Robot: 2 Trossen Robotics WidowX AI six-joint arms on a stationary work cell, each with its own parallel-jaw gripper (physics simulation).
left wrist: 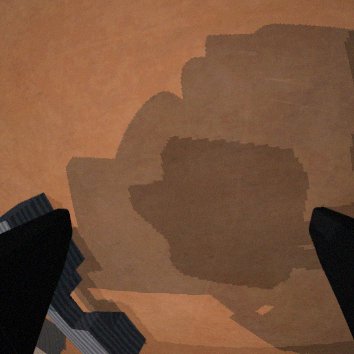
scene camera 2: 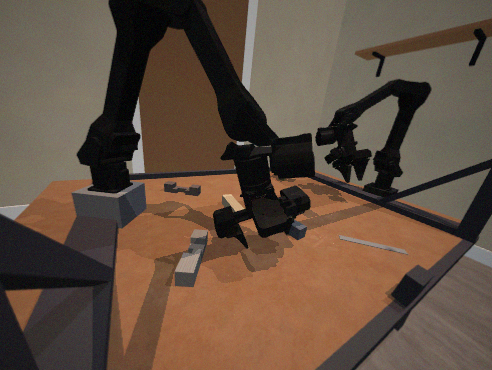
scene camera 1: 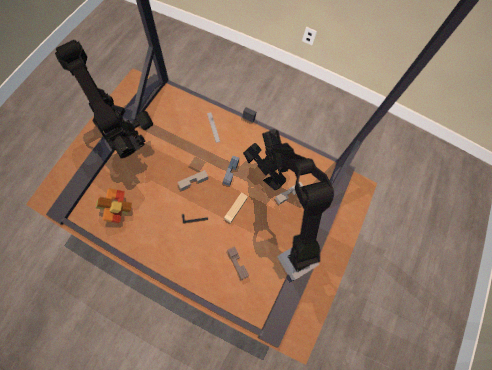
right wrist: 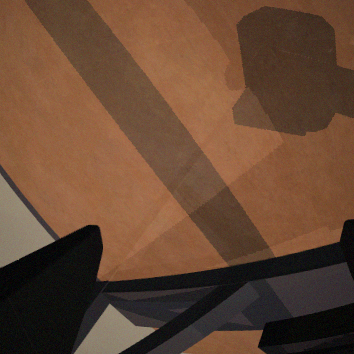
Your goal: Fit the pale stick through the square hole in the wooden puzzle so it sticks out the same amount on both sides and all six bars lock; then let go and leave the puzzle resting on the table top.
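The pale stick (scene camera 1: 236,207) (scene camera 2: 232,202) lies flat on the table, partly hidden by my left arm in scene camera 2. The wooden puzzle (scene camera 1: 115,206), a cross of orange, red and yellow bars, rests at the left in scene camera 1; it does not show in scene camera 2. My left gripper (scene camera 1: 263,166) (scene camera 2: 270,232) (left wrist: 194,222) is open and empty, low over the table beyond the stick, beside a dark blue-grey notched bar (scene camera 1: 230,171) (scene camera 2: 298,230) (left wrist: 117,330). My right gripper (scene camera 1: 135,134) (scene camera 2: 354,179) (right wrist: 227,237) is open and empty, raised near its own base, away from the puzzle.
A grey notched bar (scene camera 2: 191,260) lies near my left gripper. A light grey notched bar (scene camera 1: 186,184), a brown-grey one (scene camera 1: 242,272) (scene camera 2: 170,187), a black hooked rod (scene camera 1: 196,220) and a flat grey strip (scene camera 1: 213,127) (scene camera 2: 372,245) lie around the table. A dark frame borders it.
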